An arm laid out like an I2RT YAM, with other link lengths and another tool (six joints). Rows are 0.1 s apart.
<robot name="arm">
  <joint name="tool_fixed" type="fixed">
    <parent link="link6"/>
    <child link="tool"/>
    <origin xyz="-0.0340 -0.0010 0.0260" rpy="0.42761 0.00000 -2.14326"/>
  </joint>
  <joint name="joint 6" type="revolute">
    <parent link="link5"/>
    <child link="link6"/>
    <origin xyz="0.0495 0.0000 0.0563" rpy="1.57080 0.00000 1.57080"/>
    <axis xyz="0 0 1"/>
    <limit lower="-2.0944" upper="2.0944"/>
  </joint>
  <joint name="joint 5" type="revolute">
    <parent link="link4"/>
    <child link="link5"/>
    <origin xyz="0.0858 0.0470 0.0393" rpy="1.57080 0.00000 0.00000"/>
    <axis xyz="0 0 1"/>
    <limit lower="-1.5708" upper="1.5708"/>
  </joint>
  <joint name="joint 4" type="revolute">
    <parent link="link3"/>
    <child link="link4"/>
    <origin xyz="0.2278 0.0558 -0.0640" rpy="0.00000 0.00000 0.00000"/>
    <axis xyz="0 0 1"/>
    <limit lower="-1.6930" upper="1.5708"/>
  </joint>
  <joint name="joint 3" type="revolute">
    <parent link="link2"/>
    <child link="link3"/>
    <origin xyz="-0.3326 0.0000 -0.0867" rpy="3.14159 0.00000 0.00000"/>
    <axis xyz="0 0 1"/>
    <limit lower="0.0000" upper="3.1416"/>
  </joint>
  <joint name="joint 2" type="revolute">
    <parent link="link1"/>
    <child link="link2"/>
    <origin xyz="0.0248 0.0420 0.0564" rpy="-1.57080 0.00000 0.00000"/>
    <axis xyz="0 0 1"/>
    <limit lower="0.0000" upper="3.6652"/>
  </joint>
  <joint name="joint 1" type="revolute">
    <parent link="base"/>
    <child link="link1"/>
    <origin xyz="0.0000 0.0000 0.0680" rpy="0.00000 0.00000 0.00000"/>
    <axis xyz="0 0 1"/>
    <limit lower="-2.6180" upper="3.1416"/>
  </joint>
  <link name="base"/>
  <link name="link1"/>
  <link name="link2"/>
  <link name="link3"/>
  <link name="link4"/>
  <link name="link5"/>
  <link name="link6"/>
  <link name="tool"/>
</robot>
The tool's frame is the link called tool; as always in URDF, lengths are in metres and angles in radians.
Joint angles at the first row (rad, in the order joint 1, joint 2, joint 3, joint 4, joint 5, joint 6):
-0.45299, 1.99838, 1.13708, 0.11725, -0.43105, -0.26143
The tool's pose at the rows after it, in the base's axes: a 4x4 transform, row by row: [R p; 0 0 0 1], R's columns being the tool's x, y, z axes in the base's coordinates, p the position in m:
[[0.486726, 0.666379, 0.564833, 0.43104], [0.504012, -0.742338, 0.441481, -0.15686], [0.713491, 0.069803, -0.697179, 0.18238], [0, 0, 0, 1]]
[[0.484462, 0.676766, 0.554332, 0.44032], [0.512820, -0.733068, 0.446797, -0.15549], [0.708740, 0.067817, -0.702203, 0.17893], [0, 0, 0, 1]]
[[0.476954, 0.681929, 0.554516, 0.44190], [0.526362, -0.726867, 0.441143, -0.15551], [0.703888, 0.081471, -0.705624, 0.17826], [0, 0, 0, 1]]
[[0.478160, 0.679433, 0.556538, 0.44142], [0.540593, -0.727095, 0.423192, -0.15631], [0.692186, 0.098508, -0.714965, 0.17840], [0, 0, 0, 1]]
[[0.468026, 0.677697, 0.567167, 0.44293], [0.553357, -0.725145, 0.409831, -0.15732], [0.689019, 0.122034, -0.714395, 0.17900], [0, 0, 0, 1]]
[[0.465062, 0.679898, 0.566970, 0.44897], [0.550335, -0.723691, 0.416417, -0.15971], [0.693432, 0.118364, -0.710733, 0.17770], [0, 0, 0, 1]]
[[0.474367, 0.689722, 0.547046, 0.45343], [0.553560, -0.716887, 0.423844, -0.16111], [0.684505, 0.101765, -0.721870, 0.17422], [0, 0, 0, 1]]
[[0.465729, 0.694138, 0.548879, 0.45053], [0.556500, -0.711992, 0.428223, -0.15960], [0.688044, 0.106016, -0.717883, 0.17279], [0, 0, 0, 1]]
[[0.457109, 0.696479, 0.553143, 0.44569], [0.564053, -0.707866, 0.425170, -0.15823], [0.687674, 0.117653, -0.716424, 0.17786], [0, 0, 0, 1]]
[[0.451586, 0.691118, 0.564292, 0.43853], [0.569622, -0.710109, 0.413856, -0.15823], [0.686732, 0.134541, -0.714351, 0.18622], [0, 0, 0, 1]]
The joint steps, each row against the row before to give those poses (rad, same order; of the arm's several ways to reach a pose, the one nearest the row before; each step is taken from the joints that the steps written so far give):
0.01237, 0.02886, 0.03925, 0.00236, -0.00459, 0.01291
0.01154, 0.02705, 0.03502, -0.01501, 0.00232, -0.00601
0.00191, 0.00391, 0.00360, 0.00533, 0.00293, -0.01289
0.00015, -0.00388, -0.00305, 0.00356, 0.01615, -0.01401
0.00042, 0.00028, -0.00240, 0.02046, 0.00754, -0.00844
-0.00020, 0.01966, 0.02711, -0.00749, -0.00703, 0.00303
0.00113, 0.02089, 0.03421, -0.03905, -0.00234, -0.01226
-0.00051, -0.00492, -0.01997, 0.01980, -0.00796, -0.00289
-0.00175, -0.02163, -0.01688, 0.00332, -0.00244, -0.00759
-0.00594, -0.03314, -0.02196, 0.00297, 0.00308, -0.00487

